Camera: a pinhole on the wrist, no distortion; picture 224 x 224 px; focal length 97.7 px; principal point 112.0 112.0 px. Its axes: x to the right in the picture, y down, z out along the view. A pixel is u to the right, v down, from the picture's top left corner.
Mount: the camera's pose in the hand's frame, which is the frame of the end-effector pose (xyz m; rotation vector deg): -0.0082 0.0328 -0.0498 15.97 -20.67 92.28
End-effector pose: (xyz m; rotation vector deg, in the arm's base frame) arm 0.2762 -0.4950 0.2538 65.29 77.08 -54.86
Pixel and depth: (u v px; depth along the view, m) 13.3 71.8 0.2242
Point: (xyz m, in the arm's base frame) 0.0439 -0.6124 0.1400
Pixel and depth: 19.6 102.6 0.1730
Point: 0.1070 -0.5784 0.2246
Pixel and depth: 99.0 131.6 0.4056
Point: 0.1622 -0.8328 0.3139
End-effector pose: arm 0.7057 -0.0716 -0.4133 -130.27 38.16 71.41
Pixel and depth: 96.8 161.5 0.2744
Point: 0.5945 0.1585 -0.3466
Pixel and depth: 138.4 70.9 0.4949
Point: 0.5044 0.2001 -0.7830
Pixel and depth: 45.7 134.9 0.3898
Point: 0.7584 0.3520 -0.3685
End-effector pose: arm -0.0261 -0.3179 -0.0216 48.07 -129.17 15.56
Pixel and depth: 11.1 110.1 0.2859
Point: 0.1404 -0.6311 -0.1034
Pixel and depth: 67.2 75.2 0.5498
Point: -0.0752 -0.8767 -0.1759
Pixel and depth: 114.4 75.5 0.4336
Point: -0.2212 -0.6263 -0.1986
